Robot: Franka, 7 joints.
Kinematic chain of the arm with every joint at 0, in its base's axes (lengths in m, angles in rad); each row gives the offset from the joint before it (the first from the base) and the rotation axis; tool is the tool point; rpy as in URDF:
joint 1: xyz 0 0 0.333 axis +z
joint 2: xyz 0 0 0 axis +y
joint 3: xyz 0 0 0.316 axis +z
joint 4: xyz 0.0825 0 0 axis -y
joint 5: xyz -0.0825 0 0.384 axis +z
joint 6: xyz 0 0 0 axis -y
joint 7: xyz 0.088 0 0 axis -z
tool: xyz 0 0 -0.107 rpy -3.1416 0 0
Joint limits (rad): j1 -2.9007..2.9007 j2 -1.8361..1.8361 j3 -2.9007..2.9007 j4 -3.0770..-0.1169 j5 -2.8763..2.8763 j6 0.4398..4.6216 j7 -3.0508..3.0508
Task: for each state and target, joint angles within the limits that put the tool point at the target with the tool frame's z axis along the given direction. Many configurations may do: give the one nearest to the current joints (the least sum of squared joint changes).
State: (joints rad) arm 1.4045 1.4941 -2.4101 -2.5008 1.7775 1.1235 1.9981
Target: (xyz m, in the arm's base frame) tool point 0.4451 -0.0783 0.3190 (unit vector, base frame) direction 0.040 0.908 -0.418
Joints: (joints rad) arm 1.0291 1.2162 -1.7251 -2.3267 1.6958 0.6424 1.9981
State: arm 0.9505 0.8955 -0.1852 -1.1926 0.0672 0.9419 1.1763
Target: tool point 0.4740 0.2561 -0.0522 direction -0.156 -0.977 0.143
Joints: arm 0.9908 1.4741 -0.4078 -1.2179 -0.5176 1.2102 1.1763
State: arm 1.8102 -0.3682 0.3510 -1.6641 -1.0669 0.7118 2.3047
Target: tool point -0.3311 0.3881 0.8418 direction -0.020 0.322 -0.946
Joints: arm 1.8998 0.1800 0.5749 -0.7990 -0.3613 1.2051 2.3047
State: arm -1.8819 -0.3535 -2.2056 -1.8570 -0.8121 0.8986 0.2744
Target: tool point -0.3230 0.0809 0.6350 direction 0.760 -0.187 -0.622
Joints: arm -1.4114 0.5534 -2.2803 -1.7998 -0.0428 0.6073 0.2744
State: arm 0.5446 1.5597 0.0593 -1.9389 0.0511 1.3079 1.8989
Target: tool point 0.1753 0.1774 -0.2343 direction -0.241 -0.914 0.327
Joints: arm 0.9415 1.7340 0.0166 -1.4397 -0.3650 1.2618 1.8989
